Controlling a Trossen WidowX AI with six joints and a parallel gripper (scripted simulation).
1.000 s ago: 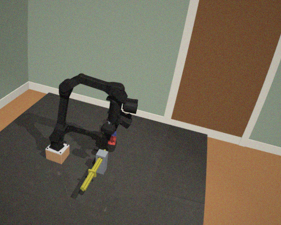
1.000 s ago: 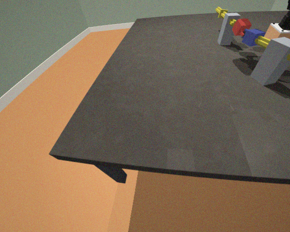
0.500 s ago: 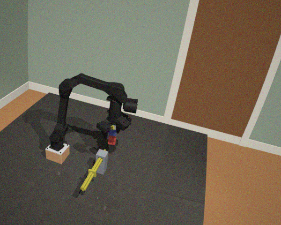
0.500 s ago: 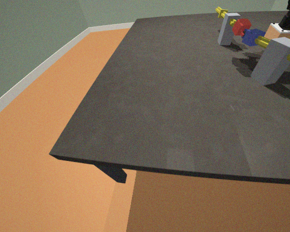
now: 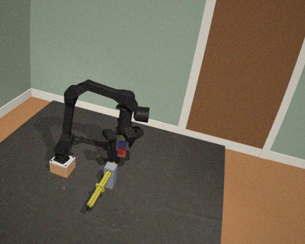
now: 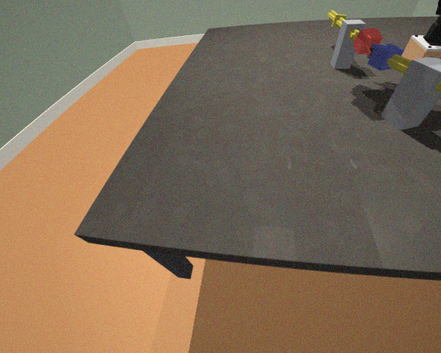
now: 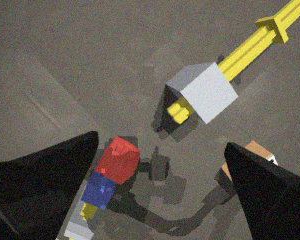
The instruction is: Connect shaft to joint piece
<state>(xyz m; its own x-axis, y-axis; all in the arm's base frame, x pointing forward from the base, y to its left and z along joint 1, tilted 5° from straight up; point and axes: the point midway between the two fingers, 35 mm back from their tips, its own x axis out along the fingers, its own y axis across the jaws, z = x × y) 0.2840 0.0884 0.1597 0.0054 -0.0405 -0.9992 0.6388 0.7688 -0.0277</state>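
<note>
Right now the red square joint piece is 80 mm to the left of my gripper tip, 80 mm below it and 30 mm behind it.
</note>
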